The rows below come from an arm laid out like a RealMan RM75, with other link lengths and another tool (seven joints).
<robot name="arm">
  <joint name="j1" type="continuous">
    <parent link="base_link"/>
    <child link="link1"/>
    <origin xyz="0 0 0.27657" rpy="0 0 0"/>
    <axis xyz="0 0 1"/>
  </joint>
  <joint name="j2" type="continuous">
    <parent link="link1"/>
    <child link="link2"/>
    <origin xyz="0 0 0" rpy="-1.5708 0 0"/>
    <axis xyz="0 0 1"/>
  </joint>
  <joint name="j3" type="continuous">
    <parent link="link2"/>
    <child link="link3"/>
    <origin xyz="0 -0.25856 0" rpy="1.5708 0 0"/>
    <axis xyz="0 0 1"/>
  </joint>
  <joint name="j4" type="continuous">
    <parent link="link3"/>
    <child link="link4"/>
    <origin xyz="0 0 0" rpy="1.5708 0 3.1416"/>
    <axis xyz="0 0 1"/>
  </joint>
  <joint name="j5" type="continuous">
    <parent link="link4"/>
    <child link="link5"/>
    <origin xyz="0 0.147 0" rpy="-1.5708 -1.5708 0"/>
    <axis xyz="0 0 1"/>
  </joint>
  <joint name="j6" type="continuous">
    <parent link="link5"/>
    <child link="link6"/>
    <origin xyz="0 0 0" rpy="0 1.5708 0"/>
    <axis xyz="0 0 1"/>
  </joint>
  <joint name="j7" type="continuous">
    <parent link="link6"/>
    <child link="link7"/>
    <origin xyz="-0.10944 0 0" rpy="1.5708 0 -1.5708"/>
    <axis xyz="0 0 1"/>
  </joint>
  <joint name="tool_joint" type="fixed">
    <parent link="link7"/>
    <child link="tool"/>
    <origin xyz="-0.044 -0.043 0.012" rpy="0.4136 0 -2.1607"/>
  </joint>
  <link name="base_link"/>
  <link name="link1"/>
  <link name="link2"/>
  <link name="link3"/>
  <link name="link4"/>
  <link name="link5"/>
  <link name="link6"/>
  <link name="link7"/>
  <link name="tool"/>
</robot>
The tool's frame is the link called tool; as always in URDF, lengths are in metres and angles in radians. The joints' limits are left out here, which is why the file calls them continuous.
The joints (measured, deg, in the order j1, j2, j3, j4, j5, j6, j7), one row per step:
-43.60 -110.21 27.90 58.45 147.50 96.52 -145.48
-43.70 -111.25 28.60 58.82 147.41 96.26 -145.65
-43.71 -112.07 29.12 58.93 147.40 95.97 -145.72
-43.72 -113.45 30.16 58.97 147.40 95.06 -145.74
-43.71 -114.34 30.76 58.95 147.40 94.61 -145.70
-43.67 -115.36 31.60 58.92 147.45 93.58 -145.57
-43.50 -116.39 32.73 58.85 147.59 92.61 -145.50
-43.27 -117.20 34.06 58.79 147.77 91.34 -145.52
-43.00 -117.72 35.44 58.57 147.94 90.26 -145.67
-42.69 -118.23 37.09 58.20 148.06 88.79 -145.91
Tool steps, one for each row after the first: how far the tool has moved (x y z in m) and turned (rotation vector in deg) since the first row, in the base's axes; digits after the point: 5 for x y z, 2 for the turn. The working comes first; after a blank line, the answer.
Tool pose at each row, in the base's axes (x y z in m, rotation vector in deg; the steps are taken from these numbers as rounded here):
-0.28292 0.30738 0.14840 -26.59 177.34 2.59
-0.28000 0.30730 0.14158 -25.97 177.36 1.57
-0.27834 0.30675 0.13587 -25.68 177.33 0.68
-0.27579 0.30636 0.12614 -25.08 177.47 -0.49
-0.27413 0.30565 0.11972 -24.68 177.47 -1.45
-0.27264 0.30565 0.11266 -24.12 177.74 -1.91
-0.27169 0.30467 0.10530 -23.74 178.20 -2.79
-0.27150 0.30432 0.09959 23.33 -177.92 3.08
-0.27201 0.30361 0.09530 23.13 -177.13 3.53
-0.27276 0.30322 0.09063 22.96 -176.23 3.75

0.00292 -0.00008 -0.00682 -0.63 -0.17 -0.40
0.00458 -0.00063 -0.01253 -1.18 -0.33 -0.58
0.00713 -0.00102 -0.02226 -1.93 -0.38 -0.98
0.00879 -0.00173 -0.02868 -2.53 -0.52 -1.24
0.01028 -0.00173 -0.03574 -2.84 -0.36 -1.61
0.01123 -0.00271 -0.04310 -3.46 -0.03 -1.89
0.01142 -0.00306 -0.04881 -3.75 0.67 -2.12
0.01091 -0.00377 -0.05310 -4.16 1.42 -2.17
0.01016 -0.00416 -0.05777 -4.45 2.30 -2.19

